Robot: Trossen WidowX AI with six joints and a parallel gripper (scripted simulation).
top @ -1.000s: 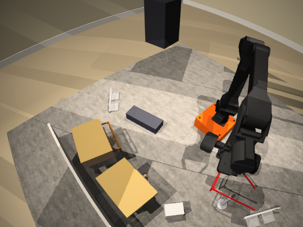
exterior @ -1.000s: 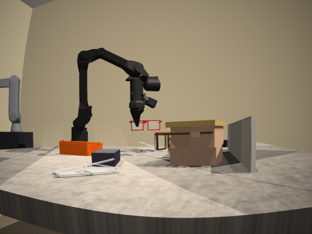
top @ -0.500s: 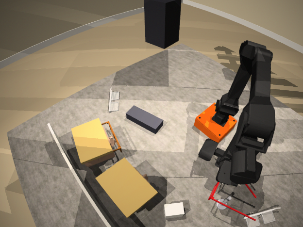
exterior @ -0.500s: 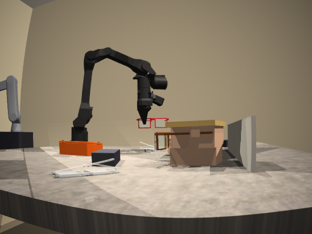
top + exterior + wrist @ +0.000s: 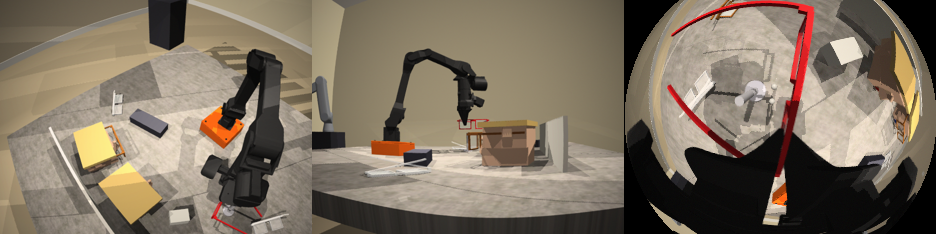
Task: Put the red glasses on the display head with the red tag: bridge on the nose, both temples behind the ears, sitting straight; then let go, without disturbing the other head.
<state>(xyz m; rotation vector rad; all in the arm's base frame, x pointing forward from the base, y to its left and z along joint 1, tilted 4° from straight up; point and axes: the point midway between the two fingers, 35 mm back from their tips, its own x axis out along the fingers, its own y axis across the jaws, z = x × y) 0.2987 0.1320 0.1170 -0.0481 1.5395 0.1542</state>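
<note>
Right now the stand is 9 cm below my gripper tip, 6 cm to the left of it and 1 cm ahead of it. Round my gripper tip: small white box 13 cm ahead, 9 cm below, 7 cm to the right; white wall strip 36 cm to the right, 28 cm ahead, 6 cm below; display head 44 cm to the right, 12 cm ahead, 6 cm below.
</note>
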